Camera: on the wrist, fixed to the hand. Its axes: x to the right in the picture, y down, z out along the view.
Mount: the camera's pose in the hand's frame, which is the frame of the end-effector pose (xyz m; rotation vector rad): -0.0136 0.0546 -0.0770 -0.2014 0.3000 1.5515
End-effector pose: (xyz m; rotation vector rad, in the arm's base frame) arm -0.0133 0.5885 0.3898 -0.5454 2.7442 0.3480
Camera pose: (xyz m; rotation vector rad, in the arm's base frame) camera -0.0437 0.6192 0.4748 -1.4749 -2.3833 -0.7542
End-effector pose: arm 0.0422 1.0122 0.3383 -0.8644 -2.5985 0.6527
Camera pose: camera 0.1121 1.0671 0.3729 -2.7156 -1.2936 0.4568
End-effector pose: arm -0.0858 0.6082 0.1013 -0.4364 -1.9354 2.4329
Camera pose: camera -0.0468 0.6663 0.0365 1.5472 0.9911 -1.1482
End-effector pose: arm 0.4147 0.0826 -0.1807 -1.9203 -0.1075 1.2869
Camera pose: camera 0.4516 -0.0043 -0.1942 1.9274 -1.4689 -1.5338
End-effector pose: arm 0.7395 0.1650 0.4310 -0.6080 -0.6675 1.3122
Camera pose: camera 0.7587 0.1580 0.3379 -1.6069 0.0636 2.4757
